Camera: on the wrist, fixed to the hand. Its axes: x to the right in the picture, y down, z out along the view.
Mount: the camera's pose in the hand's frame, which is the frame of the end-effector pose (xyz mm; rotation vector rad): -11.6 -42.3 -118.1 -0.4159 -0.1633 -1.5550
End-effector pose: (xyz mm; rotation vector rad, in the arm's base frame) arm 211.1 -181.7 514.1 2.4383 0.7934 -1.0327
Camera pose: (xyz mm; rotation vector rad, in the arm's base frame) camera 240.6 -90.4 595.7 1.0326 2.5843 -1.1972
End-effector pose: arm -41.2 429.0 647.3 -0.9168 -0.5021 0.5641
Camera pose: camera 33.5 331.3 620.2 -0.6075 -1.2983 -0.9175
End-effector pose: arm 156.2 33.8 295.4 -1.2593 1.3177 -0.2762
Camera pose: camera 75.9 -35.0 363.9 -2.4004 -0.0197 -0.9600
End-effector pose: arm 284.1 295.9 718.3 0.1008 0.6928 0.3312
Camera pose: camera 211.2 250.0 626.3 -0.7795 0.3660 -1.0206
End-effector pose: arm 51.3 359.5 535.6 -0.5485 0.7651 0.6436
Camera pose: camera 21.2 249.3 482.5 -1.2258 -0.1056 -0.6262
